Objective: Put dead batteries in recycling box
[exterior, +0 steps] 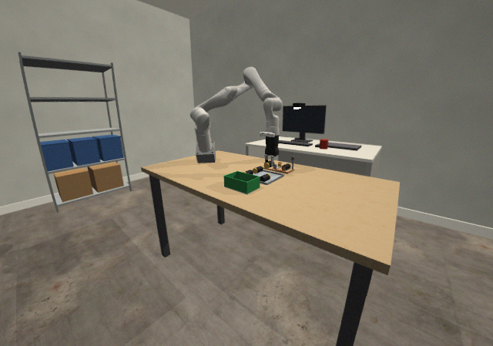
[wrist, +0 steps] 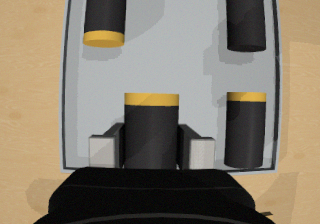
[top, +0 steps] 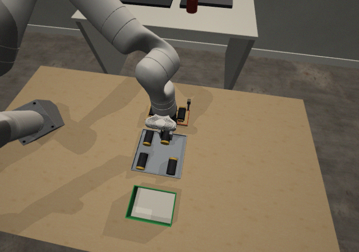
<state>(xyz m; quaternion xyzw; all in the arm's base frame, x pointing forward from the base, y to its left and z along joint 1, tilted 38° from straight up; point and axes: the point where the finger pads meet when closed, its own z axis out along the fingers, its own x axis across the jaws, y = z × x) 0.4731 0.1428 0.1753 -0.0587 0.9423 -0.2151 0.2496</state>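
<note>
Right now my hand is 70 mm above the grey tray, 50 mm to the left of it and 20 mm past it. From my hand the other things lie so: green recycling box (240 mm to the right, 60 mm below).
</note>
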